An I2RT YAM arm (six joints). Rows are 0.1 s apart.
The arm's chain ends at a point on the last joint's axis. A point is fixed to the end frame.
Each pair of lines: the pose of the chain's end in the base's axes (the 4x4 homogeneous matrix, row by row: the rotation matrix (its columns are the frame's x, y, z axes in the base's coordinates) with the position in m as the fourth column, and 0 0 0 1 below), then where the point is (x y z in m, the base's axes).
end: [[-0.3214 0.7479 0.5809 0.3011], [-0.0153 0.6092 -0.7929 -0.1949], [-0.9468 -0.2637 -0.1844 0.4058], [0 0 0 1]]
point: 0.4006 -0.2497 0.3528
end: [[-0.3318 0.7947 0.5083 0.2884], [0.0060 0.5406 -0.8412 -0.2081], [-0.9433 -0.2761 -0.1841 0.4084], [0 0 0 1]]
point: 0.3822 -0.2716 0.3549
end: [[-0.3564 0.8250 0.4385 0.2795], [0.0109 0.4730 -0.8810 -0.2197], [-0.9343 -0.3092 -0.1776 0.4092], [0 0 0 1]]
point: 0.3668 -0.2913 0.3547
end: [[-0.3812 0.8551 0.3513 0.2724], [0.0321 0.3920 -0.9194 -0.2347], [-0.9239 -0.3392 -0.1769 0.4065], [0 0 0 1]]
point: 0.3512 -0.3146 0.3507
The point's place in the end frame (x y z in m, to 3 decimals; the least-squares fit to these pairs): 0.019 0.055 0.111
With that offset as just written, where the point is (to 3 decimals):
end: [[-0.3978 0.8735 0.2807 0.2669], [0.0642 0.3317 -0.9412 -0.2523], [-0.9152 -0.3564 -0.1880 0.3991], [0 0 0 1]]
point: 0.339 -0.337 0.341
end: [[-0.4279 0.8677 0.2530 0.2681], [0.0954 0.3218 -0.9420 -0.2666], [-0.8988 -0.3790 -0.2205 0.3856], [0 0 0 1]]
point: 0.336 -0.352 0.323
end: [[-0.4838 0.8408 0.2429 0.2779], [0.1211 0.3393 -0.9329 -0.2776], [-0.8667 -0.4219 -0.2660 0.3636], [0 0 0 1]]
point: 0.342 -0.360 0.294
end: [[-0.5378 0.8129 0.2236 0.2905], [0.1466 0.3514 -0.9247 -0.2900], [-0.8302 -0.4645 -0.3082 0.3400], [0 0 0 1]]
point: 0.350 -0.371 0.264
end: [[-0.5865 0.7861 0.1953 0.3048], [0.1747 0.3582 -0.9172 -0.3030], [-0.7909 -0.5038 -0.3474 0.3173], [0 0 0 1]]
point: 0.359 -0.382 0.236
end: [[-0.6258 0.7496 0.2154 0.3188], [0.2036 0.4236 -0.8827 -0.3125], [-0.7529 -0.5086 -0.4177 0.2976], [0 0 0 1]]
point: 0.372 -0.383 0.209
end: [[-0.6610 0.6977 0.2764 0.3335], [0.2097 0.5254 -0.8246 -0.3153], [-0.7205 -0.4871 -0.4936 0.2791], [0 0 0 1]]
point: 0.390 -0.374 0.184
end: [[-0.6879 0.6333 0.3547 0.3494], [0.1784 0.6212 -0.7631 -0.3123], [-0.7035 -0.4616 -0.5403 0.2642], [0 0 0 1]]
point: 0.411 -0.359 0.165
